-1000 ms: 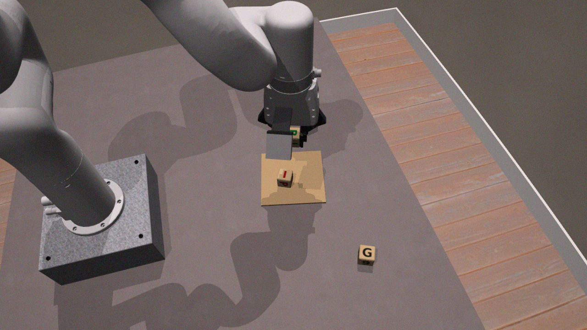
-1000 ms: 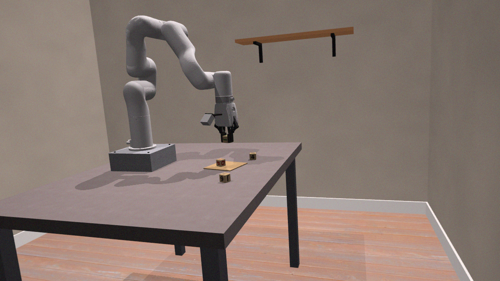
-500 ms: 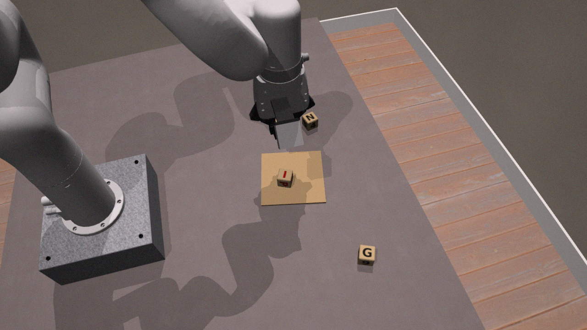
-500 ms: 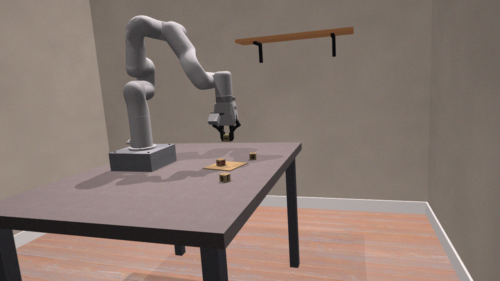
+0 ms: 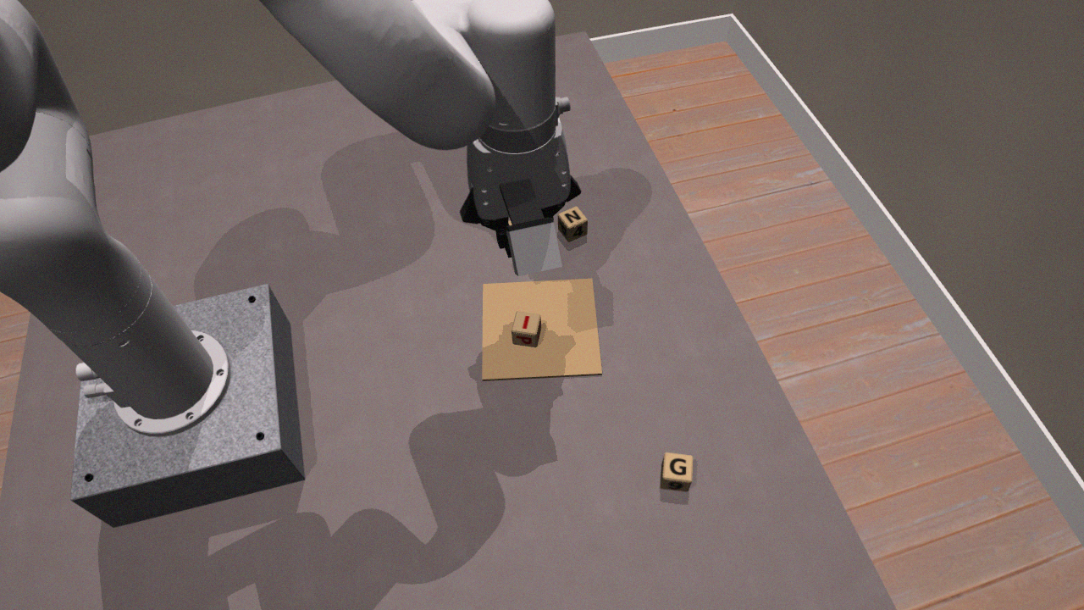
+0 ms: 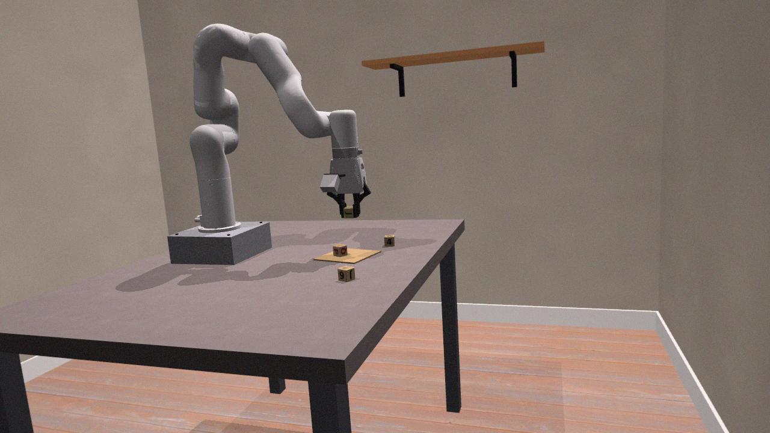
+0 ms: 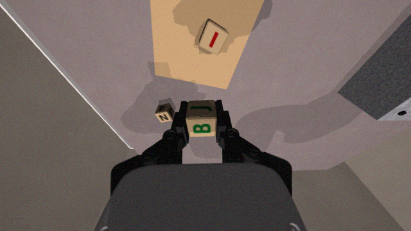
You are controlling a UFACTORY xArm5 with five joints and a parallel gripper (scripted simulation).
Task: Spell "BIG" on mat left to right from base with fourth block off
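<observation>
My hand is 12 cm above the tan mat, 5 cm to the left of it and 1 cm short of it. Round my hand: B block (1 cm below); G block (26 cm to the right, 12 cm ahead, 11 cm below).
</observation>
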